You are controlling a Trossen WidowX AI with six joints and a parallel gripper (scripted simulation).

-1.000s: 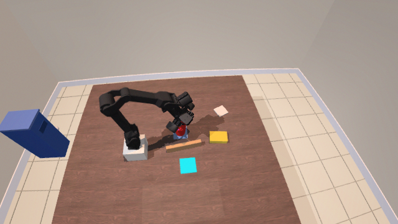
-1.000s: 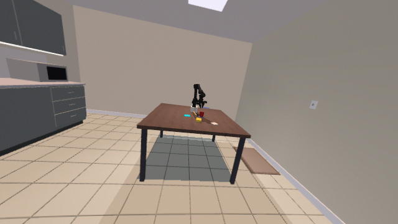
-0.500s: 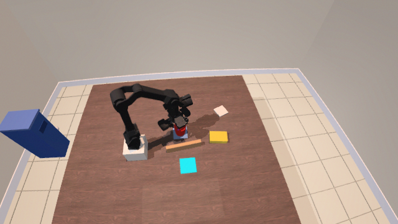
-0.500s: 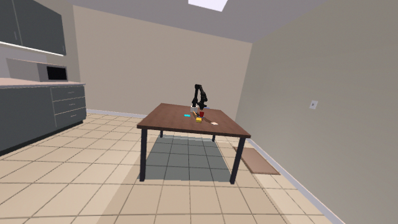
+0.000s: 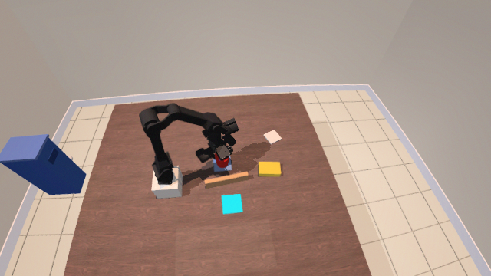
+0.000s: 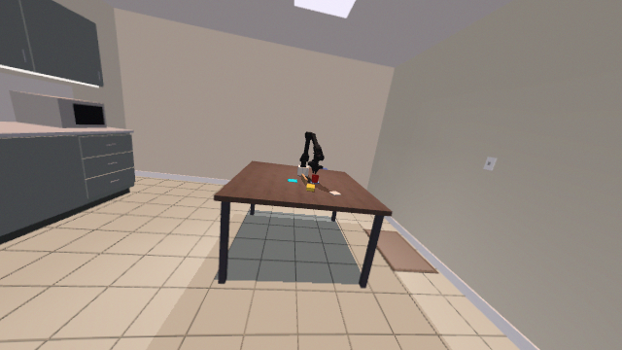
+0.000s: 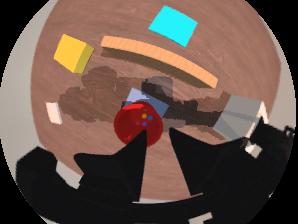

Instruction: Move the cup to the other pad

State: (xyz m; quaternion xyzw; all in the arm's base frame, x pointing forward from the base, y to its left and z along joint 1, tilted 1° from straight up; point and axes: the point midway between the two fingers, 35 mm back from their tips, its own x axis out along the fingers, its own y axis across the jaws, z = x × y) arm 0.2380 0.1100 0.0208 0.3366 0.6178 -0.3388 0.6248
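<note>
My gripper tip is now 2 cm short of the red cup, 1 cm to the right of it and 5 cm above it. The rest, counted from my gripper tip: pale square (32 cm ahead, 18 cm to the left, 8 cm below); yellow block (26 cm ahead, 4 cm to the right, 7 cm below); cyan pad (6 cm ahead, 21 cm to the right, 9 cm below).
</note>
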